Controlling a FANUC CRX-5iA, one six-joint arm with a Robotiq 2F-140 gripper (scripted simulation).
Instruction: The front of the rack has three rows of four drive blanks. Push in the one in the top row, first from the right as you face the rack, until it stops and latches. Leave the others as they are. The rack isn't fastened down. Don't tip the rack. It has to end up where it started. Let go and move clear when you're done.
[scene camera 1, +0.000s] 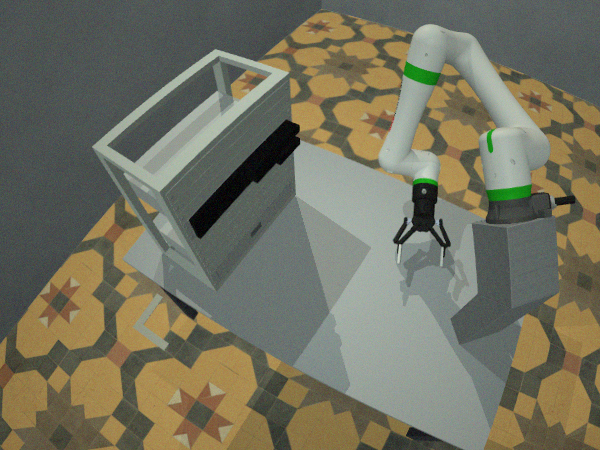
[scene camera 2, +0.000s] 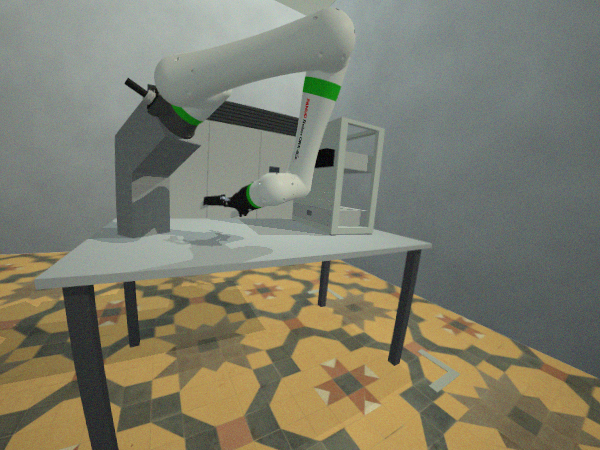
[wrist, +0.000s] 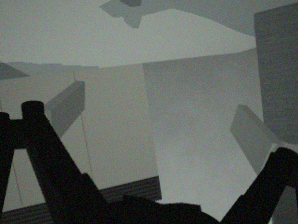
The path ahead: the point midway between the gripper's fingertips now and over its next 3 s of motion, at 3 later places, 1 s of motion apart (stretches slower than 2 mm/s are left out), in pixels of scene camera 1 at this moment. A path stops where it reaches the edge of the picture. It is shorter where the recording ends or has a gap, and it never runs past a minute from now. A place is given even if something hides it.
My gripper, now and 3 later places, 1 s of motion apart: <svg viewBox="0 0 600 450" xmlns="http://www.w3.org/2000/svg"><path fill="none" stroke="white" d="M419 265L419 270L410 269L378 240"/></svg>
